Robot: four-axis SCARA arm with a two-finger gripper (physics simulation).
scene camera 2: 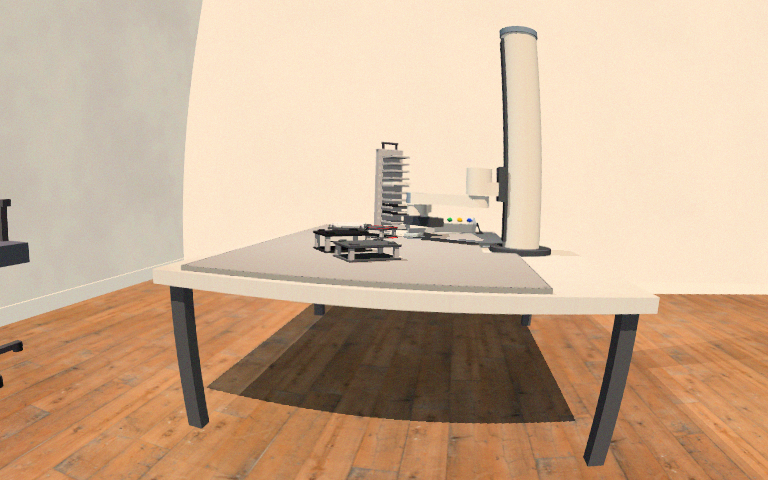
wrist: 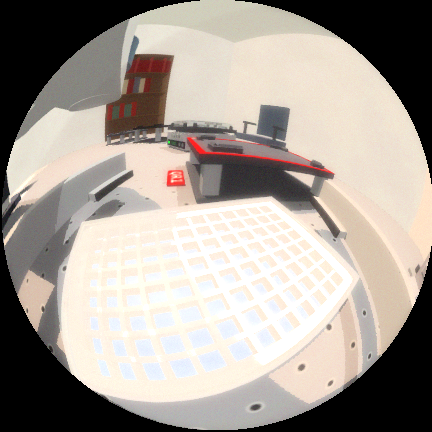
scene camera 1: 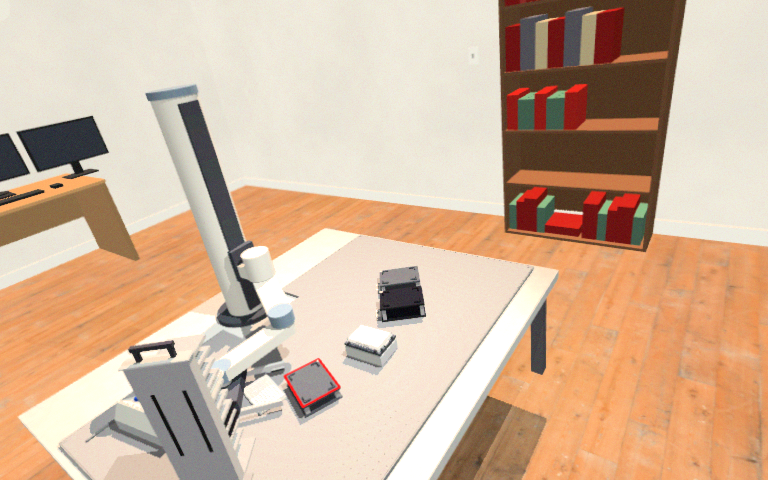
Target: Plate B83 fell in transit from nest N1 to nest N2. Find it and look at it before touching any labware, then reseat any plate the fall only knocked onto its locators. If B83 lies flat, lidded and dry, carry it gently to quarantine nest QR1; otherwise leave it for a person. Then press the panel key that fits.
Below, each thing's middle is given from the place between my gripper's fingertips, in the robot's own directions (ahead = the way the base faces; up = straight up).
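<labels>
White-topped station [scene camera 1: 379, 358], 260 mm to the left of my hand, 150 mm ahead of it. Lid [scene camera 1: 263, 390], 50 mm to the right of my hand, 40 mm behind it, 20 mm below it.
</labels>
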